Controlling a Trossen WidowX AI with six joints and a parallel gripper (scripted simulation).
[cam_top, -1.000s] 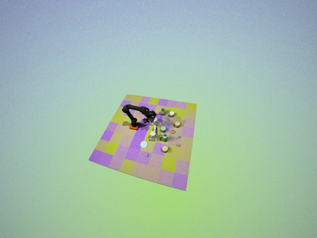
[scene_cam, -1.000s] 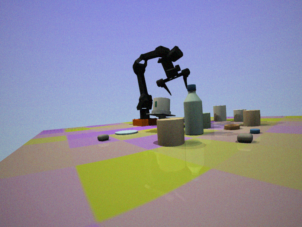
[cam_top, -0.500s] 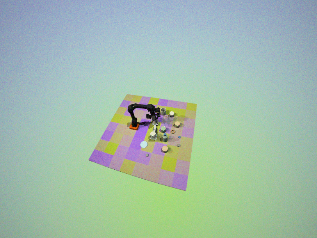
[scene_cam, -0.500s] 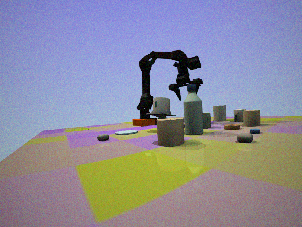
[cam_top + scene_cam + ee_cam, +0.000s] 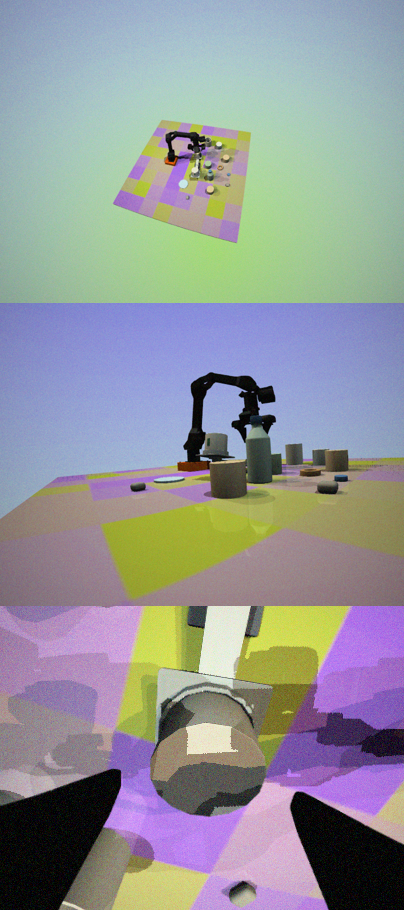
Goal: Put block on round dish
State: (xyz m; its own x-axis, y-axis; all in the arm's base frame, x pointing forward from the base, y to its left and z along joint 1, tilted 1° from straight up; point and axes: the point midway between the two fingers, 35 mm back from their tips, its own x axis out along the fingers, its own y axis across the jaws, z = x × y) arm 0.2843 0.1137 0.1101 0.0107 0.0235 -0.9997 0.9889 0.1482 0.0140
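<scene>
Now: gripper tip 70 mm above the block. Also, from my gripper tip: pale blue round dish (370 mm to the right, 110 mm below, 80 mm behind); then grey bottle (250 mm to the right, 190 mm ahead); then balance (130 mm to the right, 70 mm below, 20 mm ahead).
</scene>
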